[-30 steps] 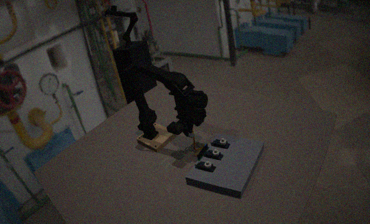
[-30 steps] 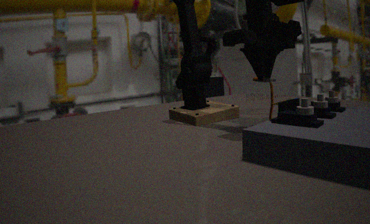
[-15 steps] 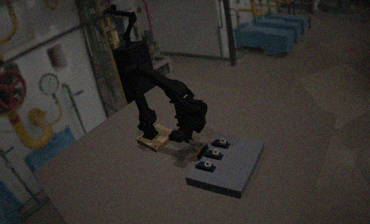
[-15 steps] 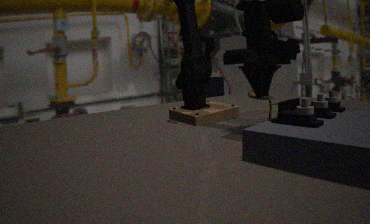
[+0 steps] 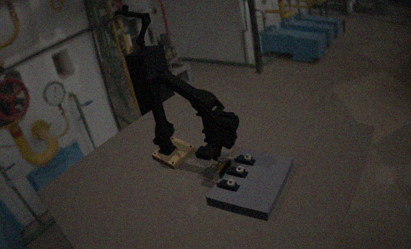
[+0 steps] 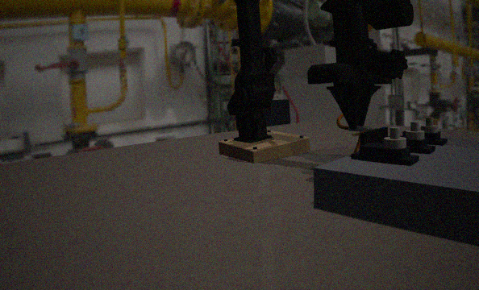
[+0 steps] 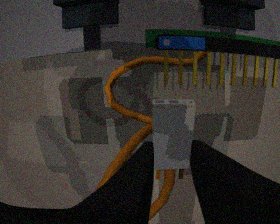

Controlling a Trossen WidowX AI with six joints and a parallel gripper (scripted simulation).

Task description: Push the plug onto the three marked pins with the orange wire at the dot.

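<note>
My gripper tip is 5 cm short of the blue band. The rest, counted from my gripper tip: holder block: 21 cm ahead, 4 cm below, 2 cm to the right.
</note>
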